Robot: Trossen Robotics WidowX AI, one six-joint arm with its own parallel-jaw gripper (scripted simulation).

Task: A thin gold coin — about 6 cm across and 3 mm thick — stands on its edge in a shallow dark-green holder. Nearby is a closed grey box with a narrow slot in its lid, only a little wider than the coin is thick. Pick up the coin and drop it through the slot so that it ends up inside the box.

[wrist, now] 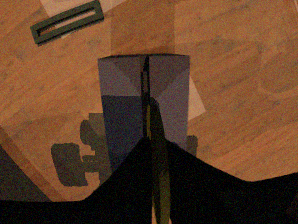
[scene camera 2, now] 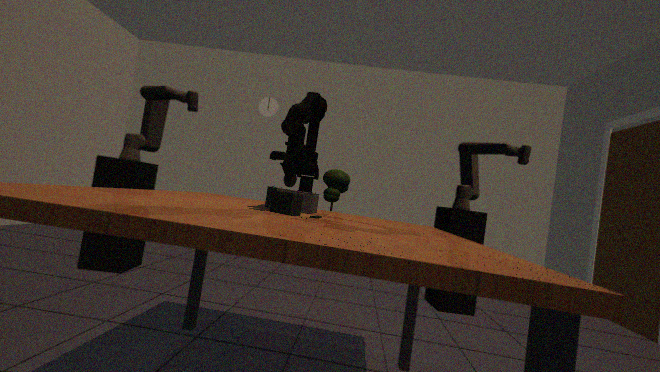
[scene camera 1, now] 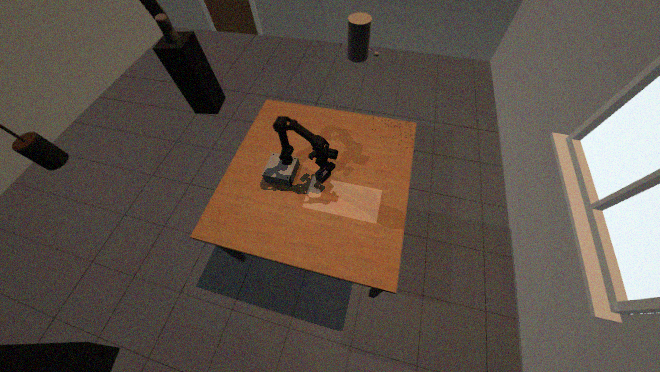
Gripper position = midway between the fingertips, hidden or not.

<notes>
My gripper point(scene camera 2: 289, 184) carries a gold coin.
My gripper also shows in the wrist view point(wrist: 151, 144).
</notes>
